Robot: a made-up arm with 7 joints. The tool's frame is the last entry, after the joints. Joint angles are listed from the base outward.
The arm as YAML. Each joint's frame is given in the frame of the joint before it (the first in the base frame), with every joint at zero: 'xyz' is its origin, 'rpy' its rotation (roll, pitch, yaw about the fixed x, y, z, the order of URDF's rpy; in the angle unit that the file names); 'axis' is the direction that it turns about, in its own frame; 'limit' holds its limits. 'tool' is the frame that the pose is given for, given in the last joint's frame.
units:
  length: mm
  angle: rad
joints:
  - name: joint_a
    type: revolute
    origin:
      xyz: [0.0, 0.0, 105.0]
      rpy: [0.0, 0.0, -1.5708]
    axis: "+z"
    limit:
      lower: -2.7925
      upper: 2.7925
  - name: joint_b
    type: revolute
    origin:
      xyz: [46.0, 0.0, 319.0]
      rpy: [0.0, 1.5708, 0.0]
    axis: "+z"
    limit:
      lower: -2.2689
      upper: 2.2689
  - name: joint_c
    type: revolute
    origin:
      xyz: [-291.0, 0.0, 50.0]
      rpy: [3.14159, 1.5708, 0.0]
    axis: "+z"
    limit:
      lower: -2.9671
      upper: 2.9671
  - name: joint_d
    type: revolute
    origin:
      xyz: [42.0, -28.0, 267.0]
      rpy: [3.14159, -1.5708, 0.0]
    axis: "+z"
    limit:
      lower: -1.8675
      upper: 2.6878
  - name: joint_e
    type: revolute
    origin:
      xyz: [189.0, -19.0, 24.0]
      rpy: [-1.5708, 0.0, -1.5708]
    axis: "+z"
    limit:
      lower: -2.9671
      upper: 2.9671
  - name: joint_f
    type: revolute
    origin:
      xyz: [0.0, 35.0, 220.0]
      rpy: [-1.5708, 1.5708, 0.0]
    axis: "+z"
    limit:
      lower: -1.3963
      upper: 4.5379
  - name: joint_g
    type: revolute
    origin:
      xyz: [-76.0, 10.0, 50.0]
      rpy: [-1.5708, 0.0, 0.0]
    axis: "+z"
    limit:
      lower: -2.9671
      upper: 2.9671
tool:
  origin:
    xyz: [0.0, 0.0, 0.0]
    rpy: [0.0, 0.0, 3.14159]
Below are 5 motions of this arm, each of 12 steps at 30 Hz.
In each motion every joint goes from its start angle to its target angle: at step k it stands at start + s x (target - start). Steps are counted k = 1, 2, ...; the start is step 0. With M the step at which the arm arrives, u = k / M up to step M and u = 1 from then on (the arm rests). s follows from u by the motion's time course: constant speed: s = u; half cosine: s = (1 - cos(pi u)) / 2; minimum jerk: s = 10 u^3 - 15 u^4 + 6 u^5.
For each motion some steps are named. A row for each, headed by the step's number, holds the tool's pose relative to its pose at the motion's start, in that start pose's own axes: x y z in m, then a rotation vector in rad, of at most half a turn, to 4 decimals.
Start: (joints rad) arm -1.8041 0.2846 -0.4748 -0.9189 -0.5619 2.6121 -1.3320
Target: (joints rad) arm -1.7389 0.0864 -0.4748 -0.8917 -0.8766 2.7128 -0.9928
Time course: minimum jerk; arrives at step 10
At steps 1, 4, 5, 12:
1: 0.0010 0.0000 -0.0009 0.0012 0.0019 0.0028
4: 0.0379 0.0008 -0.0310 0.0451 0.0680 0.1067
5: 0.0603 0.0026 -0.0482 0.0726 0.1063 0.1715
12: 0.1235 0.0120 -0.0925 0.1534 0.2077 0.3615

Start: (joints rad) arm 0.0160 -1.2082 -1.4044 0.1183 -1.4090 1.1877 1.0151
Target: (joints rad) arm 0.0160 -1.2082 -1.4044 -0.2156 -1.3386 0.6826 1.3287
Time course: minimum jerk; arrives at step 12
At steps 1, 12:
1: 0.0006 0.0004 0.0000 -0.0027 0.0000 0.0026
12: 0.1163 0.0970 -0.0292 -0.4930 0.0378 0.5598

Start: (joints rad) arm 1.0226 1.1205 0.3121 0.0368 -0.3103 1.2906 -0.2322
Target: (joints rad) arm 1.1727 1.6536 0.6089 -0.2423 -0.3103 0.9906 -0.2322
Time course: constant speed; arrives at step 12
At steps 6, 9, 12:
6: 0.2260 0.1657 -0.1743 -0.0899 0.2385 0.1955
9: 0.3086 0.2450 -0.2929 -0.1217 0.3618 0.2865
12: 0.3684 0.3169 -0.4270 -0.1440 0.4878 0.3711

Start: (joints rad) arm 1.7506 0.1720 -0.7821 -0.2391 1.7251 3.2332 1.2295
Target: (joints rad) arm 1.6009 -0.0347 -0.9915 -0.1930 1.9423 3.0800 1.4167
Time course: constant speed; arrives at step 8
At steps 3, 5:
3: 0.0660 -0.0023 -0.0369 -0.1156 -0.0787 -0.0085
5: 0.1121 -0.0068 -0.0561 -0.1919 -0.1242 -0.0181

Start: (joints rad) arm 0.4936 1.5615 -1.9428 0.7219 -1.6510 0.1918 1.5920
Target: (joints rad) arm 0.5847 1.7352 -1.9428 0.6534 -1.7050 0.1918 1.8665
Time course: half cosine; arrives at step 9
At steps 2, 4, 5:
2: -0.0134 -0.0040 0.0144 -0.0107 -0.0051 0.0228
4: -0.0485 -0.0125 0.0509 -0.0392 -0.0152 0.0798
5: -0.0697 -0.0165 0.0721 -0.0566 -0.0194 0.1128

